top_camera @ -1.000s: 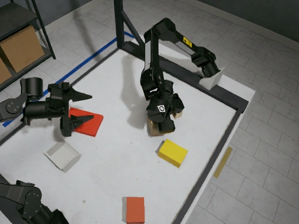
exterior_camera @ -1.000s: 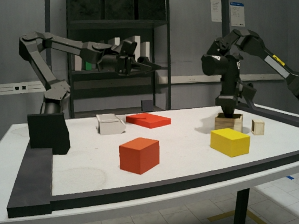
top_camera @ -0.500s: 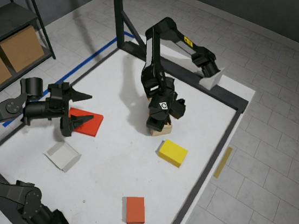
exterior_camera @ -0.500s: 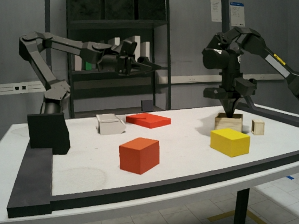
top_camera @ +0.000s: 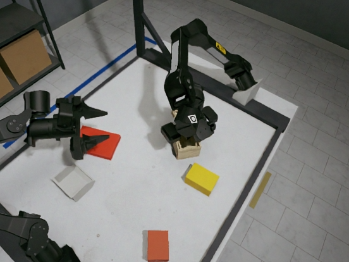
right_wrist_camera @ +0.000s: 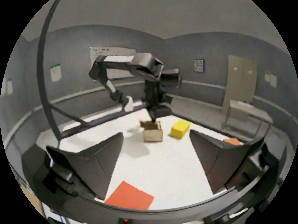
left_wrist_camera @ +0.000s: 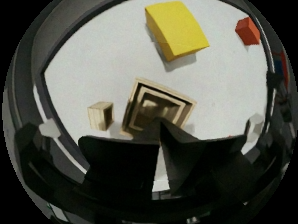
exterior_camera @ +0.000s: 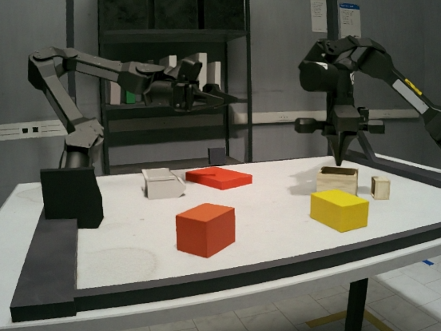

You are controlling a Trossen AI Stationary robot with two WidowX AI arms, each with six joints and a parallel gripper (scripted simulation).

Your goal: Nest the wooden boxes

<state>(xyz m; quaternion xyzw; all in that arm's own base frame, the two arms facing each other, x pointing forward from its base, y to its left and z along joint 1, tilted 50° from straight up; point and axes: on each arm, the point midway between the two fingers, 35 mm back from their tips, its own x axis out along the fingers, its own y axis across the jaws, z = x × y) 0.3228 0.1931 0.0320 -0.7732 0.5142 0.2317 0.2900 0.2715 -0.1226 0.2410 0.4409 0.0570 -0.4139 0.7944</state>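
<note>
The small wooden box lies 1 cm ahead of my left hand, 11 cm to the left of it and 9 cm below it. From my left hand the other things lie so: medium wooden box (9 cm below); then biggest wooden box (9 cm below); then tiny wooden box (14 cm behind, 9 cm to the left, 10 cm below).
</note>
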